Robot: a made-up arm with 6 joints.
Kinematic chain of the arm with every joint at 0, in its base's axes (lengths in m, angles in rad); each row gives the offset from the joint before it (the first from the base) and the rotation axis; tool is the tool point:
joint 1: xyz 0 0 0.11 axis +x
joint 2: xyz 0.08 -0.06 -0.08 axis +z
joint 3: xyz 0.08 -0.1 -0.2 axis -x
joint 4: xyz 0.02 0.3 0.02 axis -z
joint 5: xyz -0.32 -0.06 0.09 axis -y
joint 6: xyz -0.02 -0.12 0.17 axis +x
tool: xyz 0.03 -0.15 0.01
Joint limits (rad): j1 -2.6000..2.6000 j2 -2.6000..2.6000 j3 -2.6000..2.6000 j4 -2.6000..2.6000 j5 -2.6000..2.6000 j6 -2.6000..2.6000
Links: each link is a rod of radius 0.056 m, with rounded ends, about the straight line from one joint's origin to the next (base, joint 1, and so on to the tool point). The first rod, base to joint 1, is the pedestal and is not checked.
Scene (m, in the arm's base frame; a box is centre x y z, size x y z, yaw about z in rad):
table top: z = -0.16
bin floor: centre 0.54 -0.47 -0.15 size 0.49 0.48 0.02 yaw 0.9
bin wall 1: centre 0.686 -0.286 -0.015 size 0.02 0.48 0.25 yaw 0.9
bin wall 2: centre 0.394 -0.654 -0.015 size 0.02 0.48 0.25 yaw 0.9
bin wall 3: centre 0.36 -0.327 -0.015 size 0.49 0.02 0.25 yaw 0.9
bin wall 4: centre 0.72 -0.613 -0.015 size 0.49 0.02 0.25 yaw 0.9
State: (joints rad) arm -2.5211 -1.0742 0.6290 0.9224 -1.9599 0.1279
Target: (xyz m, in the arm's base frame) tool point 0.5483 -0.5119 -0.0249
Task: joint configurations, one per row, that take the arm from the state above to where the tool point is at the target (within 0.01 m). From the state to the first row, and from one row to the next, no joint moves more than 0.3 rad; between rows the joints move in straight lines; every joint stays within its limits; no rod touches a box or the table.
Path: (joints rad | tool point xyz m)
1: -2.4015 -1.1794 0.5803 1.1590 -2.0472 0.2110 | 0.1648 -0.5017 0.2497
2: -2.2820 -1.2847 0.5316 1.3956 -2.1344 0.2940 | 0.2975 -0.5444 0.2186
3: -2.1624 -1.3899 0.4829 1.6322 -2.2217 0.3771 | 0.4327 -0.5442 0.2147
4: -2.0428 -1.4951 0.4341 1.8688 -2.3090 0.4602 | 0.5483 -0.5119 0.2488
5: -1.8469 -1.3993 0.4095 1.9022 -2.3478 0.4889 | 0.5496 -0.5292 0.1127
6: -1.6509 -1.3034 0.3849 1.9356 -2.3866 0.5176 | 0.5483 -0.5119 -0.0249

